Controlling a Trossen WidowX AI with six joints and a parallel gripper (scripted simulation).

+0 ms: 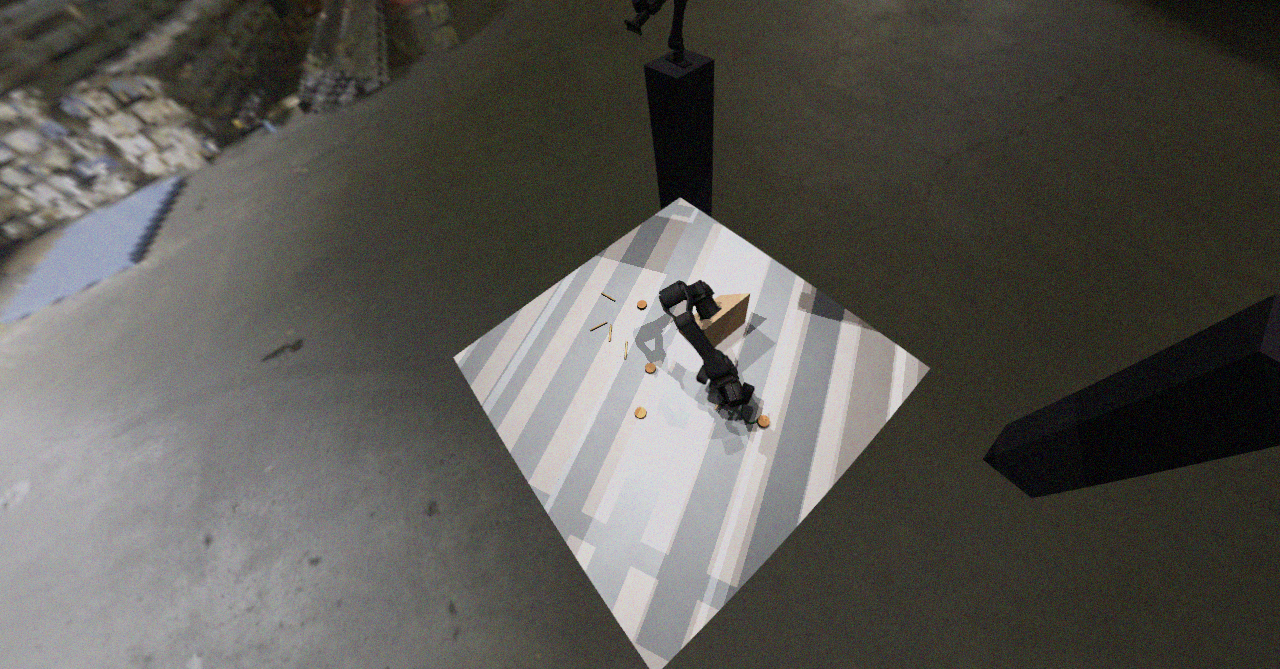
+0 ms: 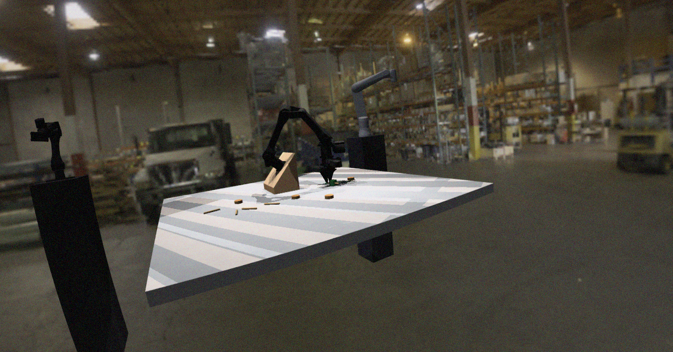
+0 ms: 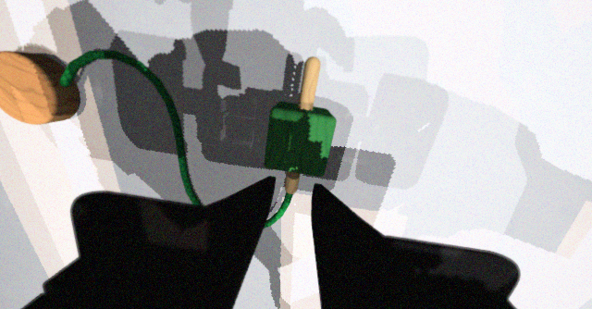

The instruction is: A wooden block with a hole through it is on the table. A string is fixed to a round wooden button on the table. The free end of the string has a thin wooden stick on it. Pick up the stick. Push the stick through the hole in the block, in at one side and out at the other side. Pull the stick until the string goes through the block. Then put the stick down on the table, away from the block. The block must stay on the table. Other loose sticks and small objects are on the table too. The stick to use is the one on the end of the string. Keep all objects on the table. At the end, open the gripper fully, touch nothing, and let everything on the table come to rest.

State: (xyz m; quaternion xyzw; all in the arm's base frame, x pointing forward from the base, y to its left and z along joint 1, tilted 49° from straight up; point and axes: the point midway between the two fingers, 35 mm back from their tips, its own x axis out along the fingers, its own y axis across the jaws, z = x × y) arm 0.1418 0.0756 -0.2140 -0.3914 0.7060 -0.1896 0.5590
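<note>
Right now my gripper tip is 30 mm short of the green cube and 10 mm to the right of it. Also, from my gripper tip: thin wooden stick (20 mm ahead, 10 mm to the left); round wooden button (160 mm to the left, 20 mm behind, 10 mm below).
</note>
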